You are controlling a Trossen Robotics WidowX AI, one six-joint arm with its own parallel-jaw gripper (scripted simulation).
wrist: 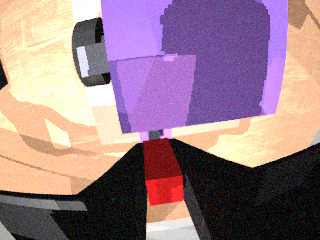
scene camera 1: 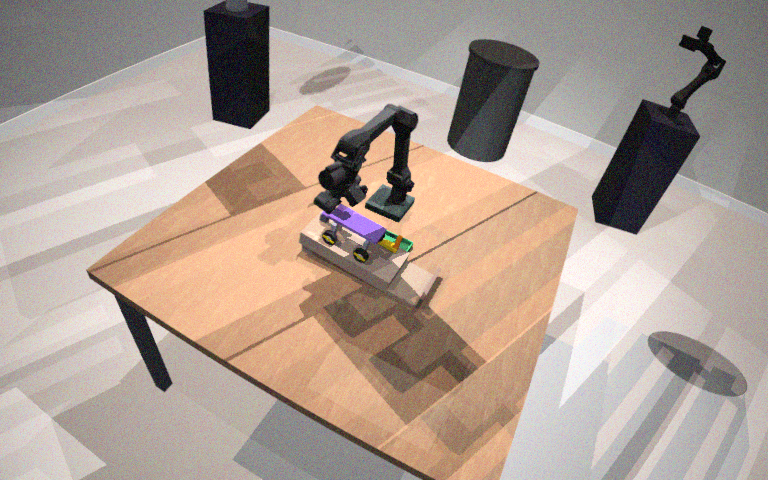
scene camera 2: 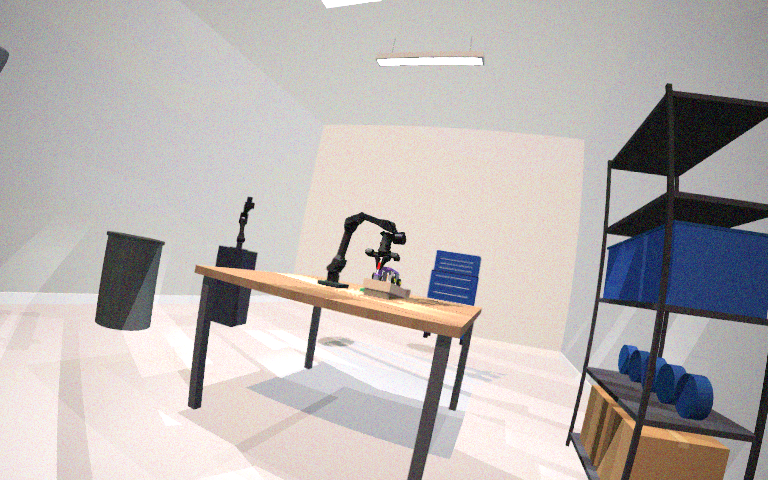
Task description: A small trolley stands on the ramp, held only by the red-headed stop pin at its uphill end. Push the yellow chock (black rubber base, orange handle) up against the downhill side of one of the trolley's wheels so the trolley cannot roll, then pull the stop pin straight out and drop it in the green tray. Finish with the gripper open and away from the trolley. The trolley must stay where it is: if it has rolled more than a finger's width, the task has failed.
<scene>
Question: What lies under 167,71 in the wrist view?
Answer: A purple trolley.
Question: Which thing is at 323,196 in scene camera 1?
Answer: My gripper.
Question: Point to a red-headed stop pin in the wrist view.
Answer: At 163,176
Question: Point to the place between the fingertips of my gripper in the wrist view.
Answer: At 156,147
</scene>
